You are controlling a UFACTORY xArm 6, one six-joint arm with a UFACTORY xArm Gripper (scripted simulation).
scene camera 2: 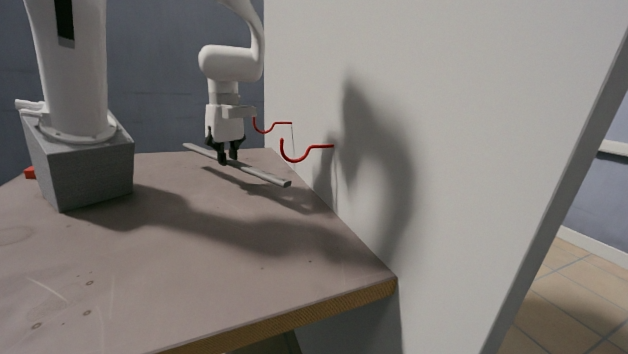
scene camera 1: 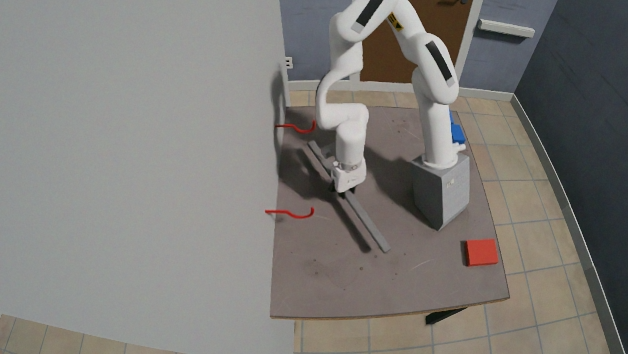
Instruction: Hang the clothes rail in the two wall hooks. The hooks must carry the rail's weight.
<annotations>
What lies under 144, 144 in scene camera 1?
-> A white wall panel.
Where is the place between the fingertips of the gripper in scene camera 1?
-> At 346, 193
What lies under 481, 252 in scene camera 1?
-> A flat red square.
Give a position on a white wall panel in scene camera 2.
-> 460, 142
</annotations>
